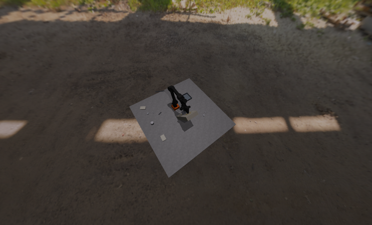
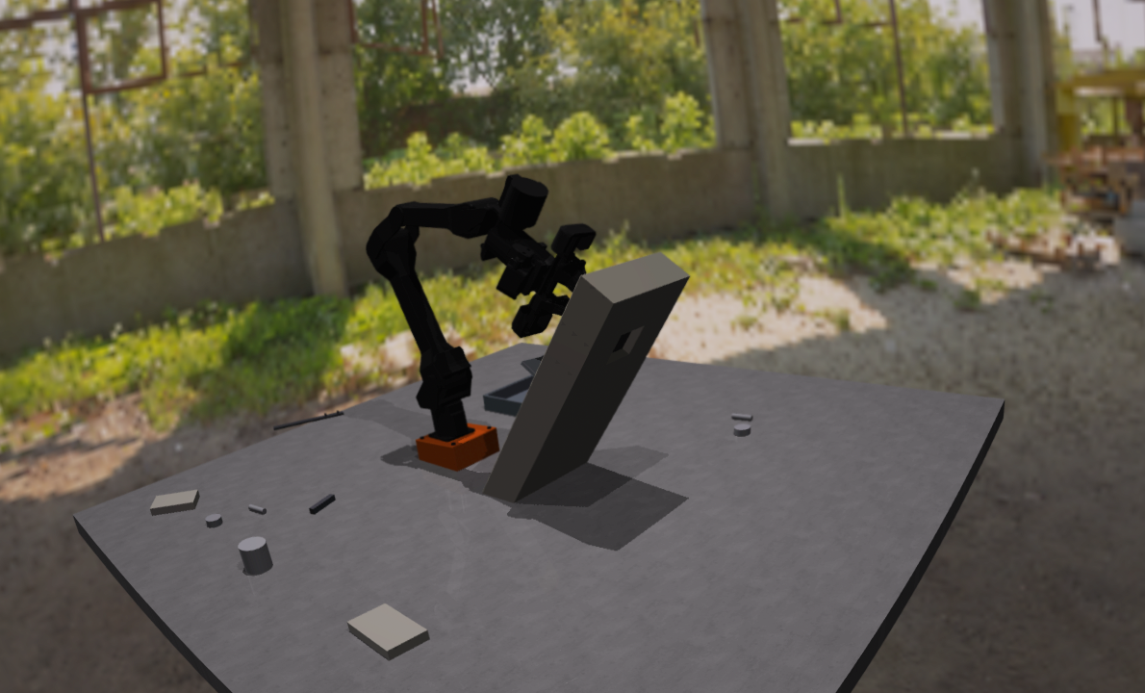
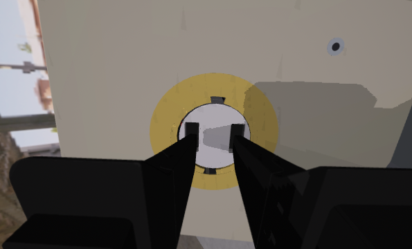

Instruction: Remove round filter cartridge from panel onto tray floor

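My gripper tip is 20 mm short of the grey round filter cartridge and 10 mm above it. Round my gripper tip: dark rod: 350 mm behind, 320 mm to the right, 280 mm below; grey bracket: 80 mm behind, 10 mm to the right, 100 mm below; blue-grey tray: 440 mm behind, 230 mm to the left, 270 mm below.
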